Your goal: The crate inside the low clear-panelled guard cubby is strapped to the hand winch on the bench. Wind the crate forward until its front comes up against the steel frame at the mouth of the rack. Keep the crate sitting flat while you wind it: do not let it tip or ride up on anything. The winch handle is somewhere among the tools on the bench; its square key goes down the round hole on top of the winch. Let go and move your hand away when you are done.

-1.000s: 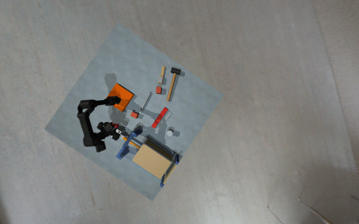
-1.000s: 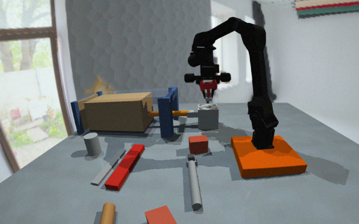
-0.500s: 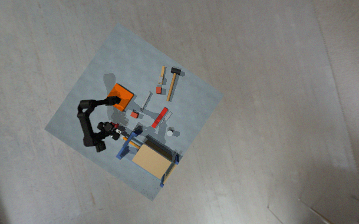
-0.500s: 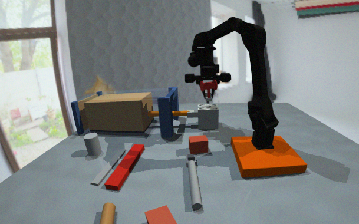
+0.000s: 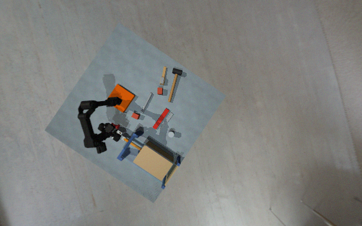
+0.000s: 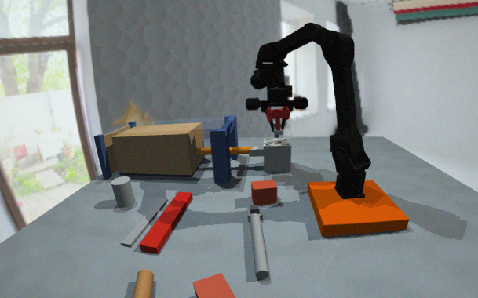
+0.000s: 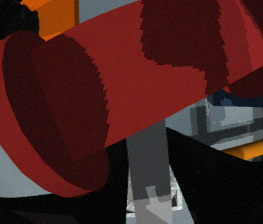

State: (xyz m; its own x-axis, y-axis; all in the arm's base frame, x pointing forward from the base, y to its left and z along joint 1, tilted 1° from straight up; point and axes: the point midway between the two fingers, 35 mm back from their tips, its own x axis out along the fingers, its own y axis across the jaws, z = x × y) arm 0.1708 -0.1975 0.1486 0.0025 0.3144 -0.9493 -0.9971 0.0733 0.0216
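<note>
Now: gripper tip 3 cm to the right of the red knob and 4 cm below it. From my gripper tip the other things lie so: grey crank handle: 1 cm to the right, 2 cm above; grey winch: 2 cm behind, 8 cm to the right, 11 cm below; frame: 15 cm ahead, 8 cm to the right, 4 cm below.
</note>
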